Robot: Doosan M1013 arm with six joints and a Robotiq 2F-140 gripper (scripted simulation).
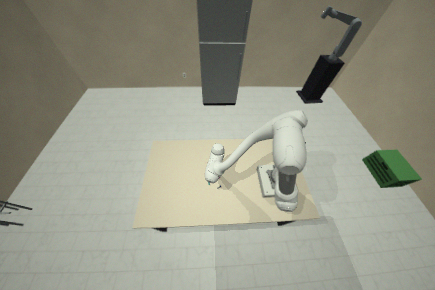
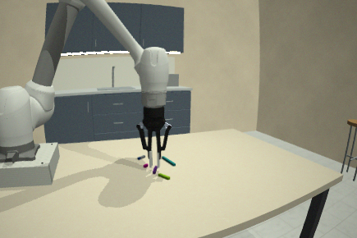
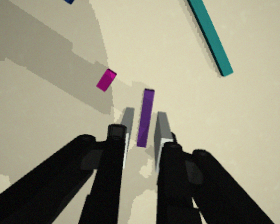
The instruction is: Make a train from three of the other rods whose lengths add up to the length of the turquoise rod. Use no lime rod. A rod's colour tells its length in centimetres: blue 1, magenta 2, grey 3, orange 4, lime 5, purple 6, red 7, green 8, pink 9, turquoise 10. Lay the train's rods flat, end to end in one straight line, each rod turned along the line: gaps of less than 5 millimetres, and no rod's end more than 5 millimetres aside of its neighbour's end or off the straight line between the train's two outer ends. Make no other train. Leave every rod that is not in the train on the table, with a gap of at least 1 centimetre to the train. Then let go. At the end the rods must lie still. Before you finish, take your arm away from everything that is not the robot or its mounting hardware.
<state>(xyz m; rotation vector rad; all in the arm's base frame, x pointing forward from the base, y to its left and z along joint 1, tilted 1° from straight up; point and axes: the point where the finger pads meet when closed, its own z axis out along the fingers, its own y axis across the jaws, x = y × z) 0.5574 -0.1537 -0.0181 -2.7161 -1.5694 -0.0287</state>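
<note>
My hand is 50 mm above the purple rod. Round my hand: turquoise rod: 90 mm ahead, 60 mm to the left, 50 mm below; then lime rod: 70 mm to the right, 50 mm below, 10 mm ahead; then magenta rod: 50 mm to the left, 50 mm below, 20 mm behind.
</note>
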